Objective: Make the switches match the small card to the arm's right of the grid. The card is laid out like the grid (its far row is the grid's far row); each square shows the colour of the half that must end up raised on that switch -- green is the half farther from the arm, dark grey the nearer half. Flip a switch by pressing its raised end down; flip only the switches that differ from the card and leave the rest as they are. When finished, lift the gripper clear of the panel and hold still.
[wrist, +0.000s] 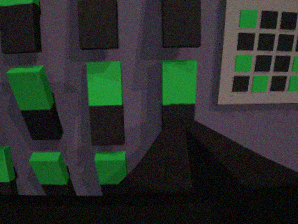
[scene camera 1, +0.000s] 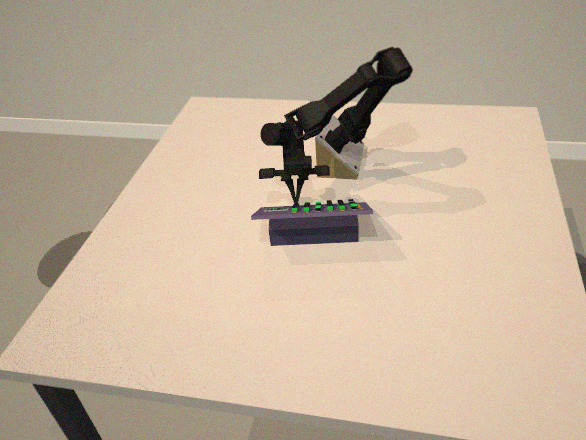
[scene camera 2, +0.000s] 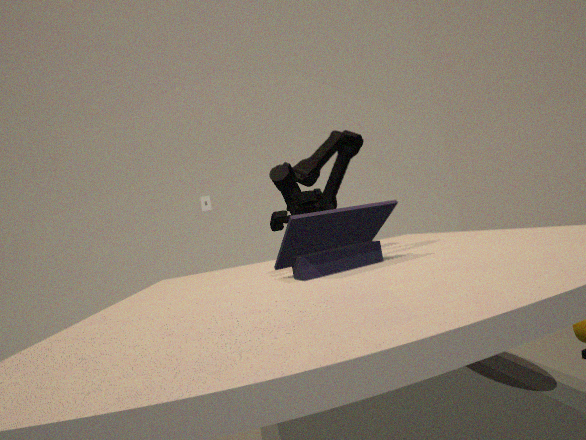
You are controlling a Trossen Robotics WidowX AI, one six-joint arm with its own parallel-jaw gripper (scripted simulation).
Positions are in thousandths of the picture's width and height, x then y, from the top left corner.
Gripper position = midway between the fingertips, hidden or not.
Observation:
In view: my gripper (scene camera 1: 506,465), a rocker switch (wrist: 599,346) and a rocker switch (wrist: 112,417).
My gripper shows as well in the wrist view (wrist: 599,569) and in scene camera 2 (scene camera 2: 537,547).

